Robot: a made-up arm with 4 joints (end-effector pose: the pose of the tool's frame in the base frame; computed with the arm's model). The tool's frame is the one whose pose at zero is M.
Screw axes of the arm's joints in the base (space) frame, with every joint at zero. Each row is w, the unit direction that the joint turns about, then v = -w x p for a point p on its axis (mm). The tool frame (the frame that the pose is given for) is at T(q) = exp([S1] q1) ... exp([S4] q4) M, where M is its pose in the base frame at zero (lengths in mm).
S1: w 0 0 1 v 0 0 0
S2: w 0 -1 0 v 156.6 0 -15.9
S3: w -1 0 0 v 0 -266.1 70.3
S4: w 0 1 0 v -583 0 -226.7
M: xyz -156.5 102.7 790.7 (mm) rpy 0 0 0 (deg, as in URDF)
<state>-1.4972 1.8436 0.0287 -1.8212</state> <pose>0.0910 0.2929 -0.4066 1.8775 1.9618 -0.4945</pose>
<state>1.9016 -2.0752 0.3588 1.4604</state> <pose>-0.2943 0.2551 0.0119 2.5319 -1.2091 0.3590</pose>
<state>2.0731 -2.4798 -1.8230 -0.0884</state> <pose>0.3125 0.3678 0.2672 -0.8181 1.0480 -0.4189</pose>
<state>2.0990 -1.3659 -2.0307 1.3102</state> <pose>0.1782 0.1216 0.1808 -0.0657 2.9653 0.2800</pose>
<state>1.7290 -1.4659 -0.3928 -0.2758</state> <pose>0.0082 0.6142 0.4515 -0.7677 1.0317 1.1881</pose>
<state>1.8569 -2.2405 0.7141 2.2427</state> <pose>-0.2422 0.1795 0.1366 2.0659 -0.4143 1.2093</pose>
